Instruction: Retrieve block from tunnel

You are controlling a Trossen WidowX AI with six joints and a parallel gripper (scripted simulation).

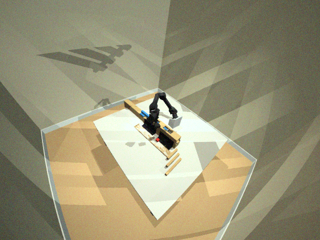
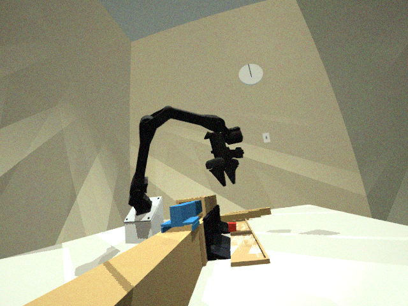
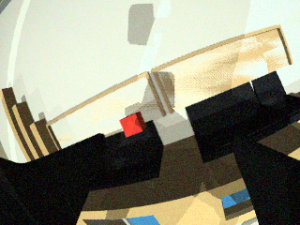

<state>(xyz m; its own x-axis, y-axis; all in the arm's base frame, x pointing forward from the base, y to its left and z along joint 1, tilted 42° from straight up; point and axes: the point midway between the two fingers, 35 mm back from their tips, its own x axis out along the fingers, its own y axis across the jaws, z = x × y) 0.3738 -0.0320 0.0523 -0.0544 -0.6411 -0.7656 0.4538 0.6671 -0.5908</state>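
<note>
The small red block lies 170 mm below my gripper tip, 80 mm to the left of it and 10 mm behind it. Round my gripper tip: flat wooden tray (190 mm below, 40 mm ahead, 20 mm to the left); long wooden tunnel (180 mm to the right, 120 mm below, 100 mm behind).
</note>
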